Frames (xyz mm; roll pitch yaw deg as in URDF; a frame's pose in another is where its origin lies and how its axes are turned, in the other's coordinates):
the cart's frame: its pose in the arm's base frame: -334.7 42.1 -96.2 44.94 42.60 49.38
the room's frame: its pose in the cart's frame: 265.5 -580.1 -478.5 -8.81 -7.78 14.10
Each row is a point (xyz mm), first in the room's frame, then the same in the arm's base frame.
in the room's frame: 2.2 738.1 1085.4
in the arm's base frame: -28.8 165.9 335.7
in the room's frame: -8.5 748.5 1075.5
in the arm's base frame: -46.3 166.2 339.7
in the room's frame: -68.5 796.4 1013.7
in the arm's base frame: -143.9 161.4 352.1
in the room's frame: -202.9 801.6 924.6
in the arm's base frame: -280.8 76.0 355.2
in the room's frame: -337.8 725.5 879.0
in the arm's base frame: -349.7 -69.4 341.9
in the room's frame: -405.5 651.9 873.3
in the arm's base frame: -355.8 -168.3 326.7
